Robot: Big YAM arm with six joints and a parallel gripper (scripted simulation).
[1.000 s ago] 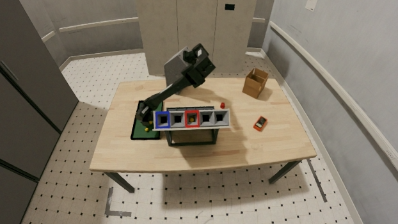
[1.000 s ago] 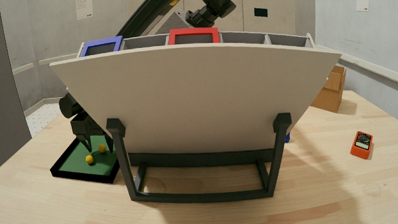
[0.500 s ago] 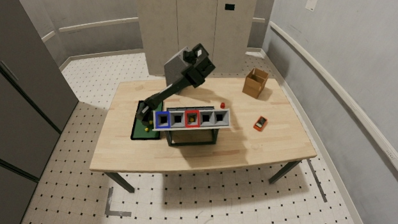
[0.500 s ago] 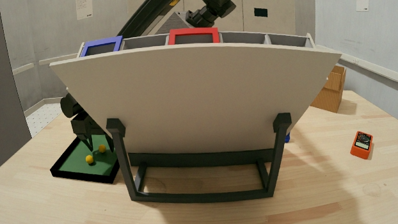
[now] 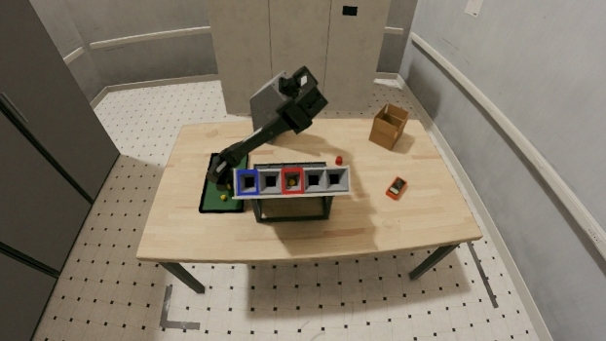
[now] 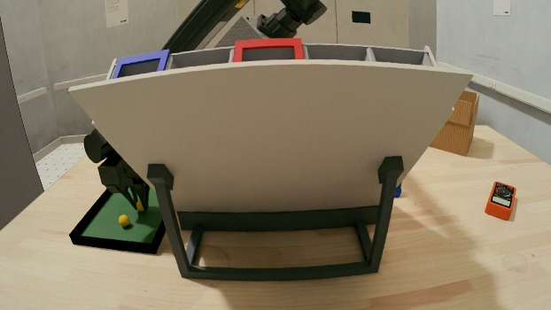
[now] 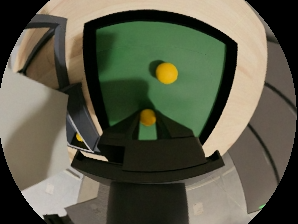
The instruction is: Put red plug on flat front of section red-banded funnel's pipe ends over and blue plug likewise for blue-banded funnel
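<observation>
My hand is 50 mm past the green tray, 30 mm to the left of it and 10 mm above it. The rest, counted from my hand: stand leg: 180 mm ahead, 150 mm to the left, 80 mm above; then pale cover: 70 mm ahead, 300 mm to the left, 190 mm above; then blue plug: 50 mm behind, 560 mm to the left.
</observation>
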